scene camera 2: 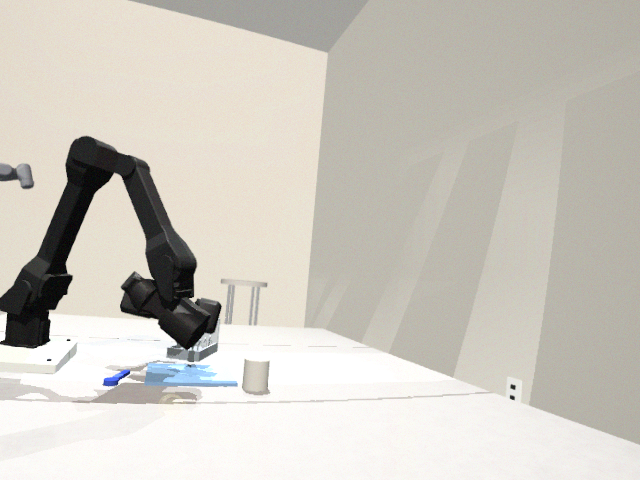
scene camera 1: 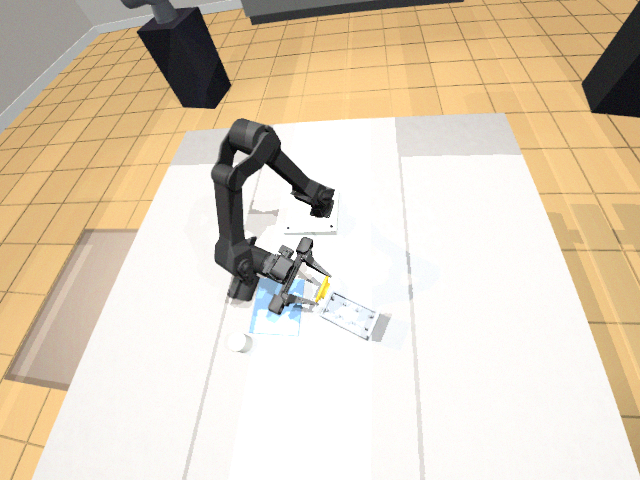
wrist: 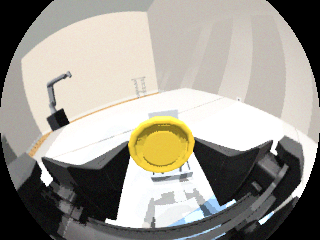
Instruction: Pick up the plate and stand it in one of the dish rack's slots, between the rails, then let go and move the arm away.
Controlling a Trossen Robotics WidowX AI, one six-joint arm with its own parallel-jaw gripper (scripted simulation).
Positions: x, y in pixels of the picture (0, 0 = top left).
my gripper: scene camera 2 183, 313; scene camera 1; wrist
same spot on my gripper: (wrist: 93, 189) = (scene camera 1: 306, 262)
